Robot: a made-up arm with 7 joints.
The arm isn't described. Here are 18 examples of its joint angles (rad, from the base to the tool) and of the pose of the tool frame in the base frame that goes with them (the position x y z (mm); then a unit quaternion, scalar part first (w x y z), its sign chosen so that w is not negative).
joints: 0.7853 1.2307 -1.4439 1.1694 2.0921 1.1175 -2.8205
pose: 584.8 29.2 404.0 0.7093 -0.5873 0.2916 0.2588
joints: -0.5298 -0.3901 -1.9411 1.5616 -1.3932 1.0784 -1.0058
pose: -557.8 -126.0 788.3 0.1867 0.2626 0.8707 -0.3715
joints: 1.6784 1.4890 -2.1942 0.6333 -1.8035 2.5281 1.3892
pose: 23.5 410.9 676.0 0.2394 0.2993 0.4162 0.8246
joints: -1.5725 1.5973 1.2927 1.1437 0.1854 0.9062 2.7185
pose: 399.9 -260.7 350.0 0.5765 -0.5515 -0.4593 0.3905
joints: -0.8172 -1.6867 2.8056 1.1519 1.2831 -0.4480 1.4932
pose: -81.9 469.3 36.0 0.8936 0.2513 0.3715 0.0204
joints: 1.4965 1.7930 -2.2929 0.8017 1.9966 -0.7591 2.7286
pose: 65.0 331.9 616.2 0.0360 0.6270 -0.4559 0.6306
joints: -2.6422 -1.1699 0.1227 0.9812 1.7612 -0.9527 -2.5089
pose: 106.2 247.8 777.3 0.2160 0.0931 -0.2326 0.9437
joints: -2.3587 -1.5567 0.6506 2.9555 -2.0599 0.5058 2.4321
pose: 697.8 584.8 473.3 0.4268 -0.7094 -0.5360 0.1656
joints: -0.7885 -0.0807 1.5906 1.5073 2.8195 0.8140 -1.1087
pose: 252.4 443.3 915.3 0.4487 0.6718 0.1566 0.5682
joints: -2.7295 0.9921 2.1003 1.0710 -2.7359 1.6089 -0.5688
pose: -121.6 -438.0 845.8 0.1360 -0.4917 0.6769 -0.5306
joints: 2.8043 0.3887 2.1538 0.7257 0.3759 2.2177 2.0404
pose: 15.3 -7.4 675.9 0.4414 -0.5903 -0.4765 0.4793
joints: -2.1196 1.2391 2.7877 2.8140 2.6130 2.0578 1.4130
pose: -511.6 -531.0 681.4 0.2809 -0.3255 0.2176 0.8762
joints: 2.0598 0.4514 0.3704 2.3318 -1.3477 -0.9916 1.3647
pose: -435.6 226.5 1017.7 0.0976 -0.2623 0.1057 -0.9542
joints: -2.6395 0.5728 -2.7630 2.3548 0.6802 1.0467 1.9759
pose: -243.8 139.4 1208.4 0.3476 0.6502 0.5175 0.4344
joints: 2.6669 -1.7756 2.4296 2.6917 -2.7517 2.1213 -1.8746
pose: 666.3 -343.6 283.9 0.7653 0.1603 -0.5418 0.3084
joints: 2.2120 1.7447 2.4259 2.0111 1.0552 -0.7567 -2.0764
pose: -669.5 452.8 391.0 0.0365 -0.0425 0.5471 0.8352
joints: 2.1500 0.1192 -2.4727 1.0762 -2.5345 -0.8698 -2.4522
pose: 205.6 117.5 657.1 0.6116 0.5925 0.4614 -0.2491
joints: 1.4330 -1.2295 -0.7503 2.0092 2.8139 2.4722 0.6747
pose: -92.8 -596.4 794.0 0.1554 0.2316 0.0738 -0.9575
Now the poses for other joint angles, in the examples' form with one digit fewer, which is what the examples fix.
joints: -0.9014 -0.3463 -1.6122 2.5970 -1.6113 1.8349 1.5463
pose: -387 245 1067 0.569 0.026 0.484 0.664
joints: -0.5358 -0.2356 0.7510 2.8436 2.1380 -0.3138 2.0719
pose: 31 85 1248 0.480 -0.648 -0.326 -0.494
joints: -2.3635 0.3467 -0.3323 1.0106 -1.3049 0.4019 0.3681
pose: -421 -273 548 0.190 0.370 0.604 -0.679
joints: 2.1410 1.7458 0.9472 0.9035 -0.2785 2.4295 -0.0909
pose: -214 193 302 0.628 0.687 0.055 0.361
